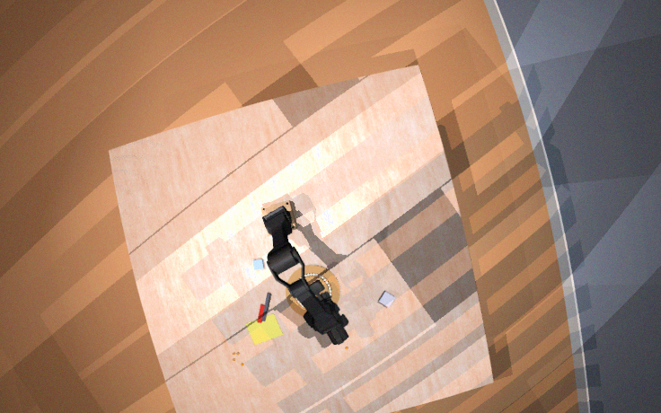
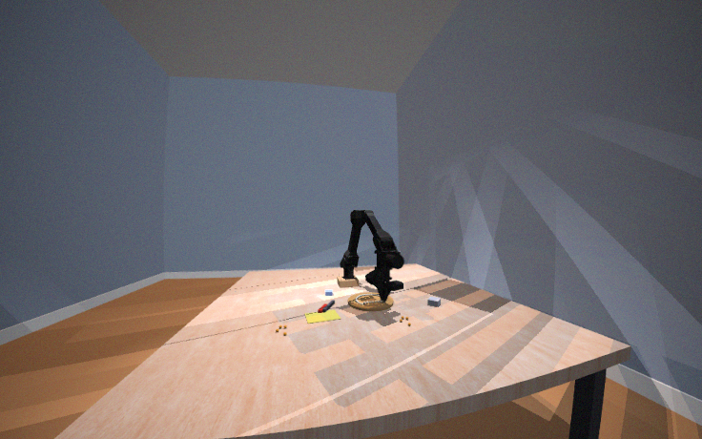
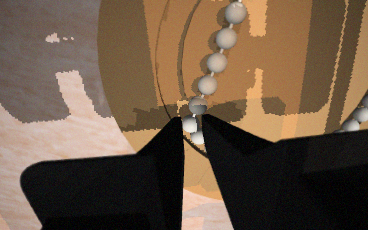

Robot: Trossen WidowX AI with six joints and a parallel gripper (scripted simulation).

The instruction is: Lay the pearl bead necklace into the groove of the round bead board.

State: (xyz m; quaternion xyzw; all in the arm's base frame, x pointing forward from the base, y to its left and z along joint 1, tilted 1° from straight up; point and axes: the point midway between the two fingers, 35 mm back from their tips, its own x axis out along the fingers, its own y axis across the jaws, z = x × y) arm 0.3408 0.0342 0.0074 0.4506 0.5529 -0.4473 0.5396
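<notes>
My gripper tip is 50 mm past the round bead board, 40 mm to the left of it and 10 mm above it. The rest, counted from my gripper tip: grey block 80 mm ahead, 200 mm to the left; yellow note 20 mm ahead, 270 mm to the right, 20 mm below; red marker 50 mm behind, 240 mm to the right, 10 mm below.
</notes>
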